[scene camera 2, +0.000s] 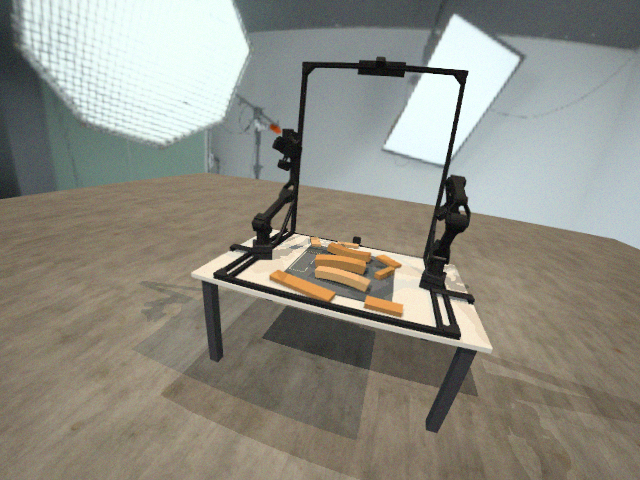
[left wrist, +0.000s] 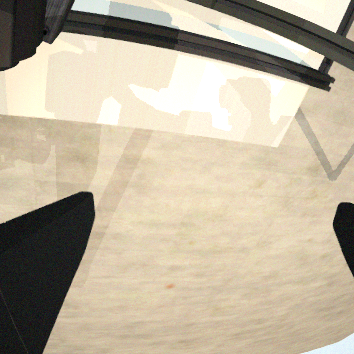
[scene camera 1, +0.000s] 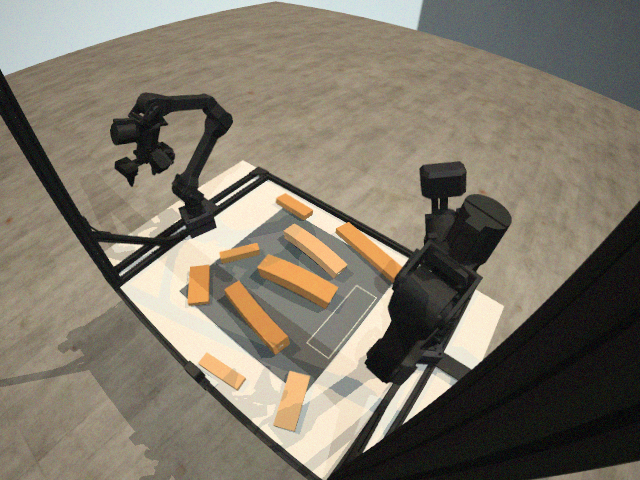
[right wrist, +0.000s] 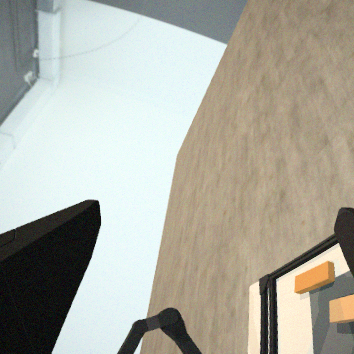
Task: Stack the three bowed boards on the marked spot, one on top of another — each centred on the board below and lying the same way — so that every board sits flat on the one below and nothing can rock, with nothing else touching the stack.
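Places are measured from the left arm's base along level axes (x ahead, y left, z up), in millimetres.
Where they show: left gripper, fingertip midpoint: (left wrist: 218,209) (scene camera 1: 142,180); right gripper, fingertip midpoint: (scene camera 2: 291,153) (right wrist: 221,216); left arm's base, origin of the base link: (scene camera 2: 435,272) (scene camera 1: 195,210); right arm's base, origin of the base link: (scene camera 2: 262,242).
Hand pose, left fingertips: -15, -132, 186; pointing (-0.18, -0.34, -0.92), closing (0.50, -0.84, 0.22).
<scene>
Each offset is from my left fingertips to the centre of the thing, as dx, dy, dz.
Three orange bowed boards lie separately on the dark mat: a paler one @(+360, +407, -235) (scene camera 1: 314,249) (scene camera 2: 341,277), a middle one @(+436, +289, -231) (scene camera 1: 298,281) (scene camera 2: 340,263) and a darker one @(+475, +123, -224) (scene camera 1: 255,317) (scene camera 2: 348,252). All look arched, with their middles raised. The marked spot is a thin pale rectangle (scene camera 1: 331,314) at the mat's right in scene camera 1, with no board on it. My left gripper (scene camera 1: 143,174) (left wrist: 218,209) is open and empty, high beyond the table's left side. My right gripper (right wrist: 221,216) is open and empty, raised high, far from the boards; its fingers are unclear in scene camera 1.
A long straight orange board @(+466, +570, -245) (scene camera 1: 368,252) (scene camera 2: 302,285) lies by the frame rail. Short orange blocks @(+136, +474, -246) (scene camera 1: 294,206) @(+236, +195, -241) (scene camera 1: 239,253) @(+276, +30, -246) (scene camera 1: 199,284) @(+564, -32, -251) (scene camera 1: 222,370) @(+731, +83, -248) (scene camera 1: 292,400) lie around the boards. Black rails edge the table, and a tall black frame (scene camera 2: 330,65) spans it.
</scene>
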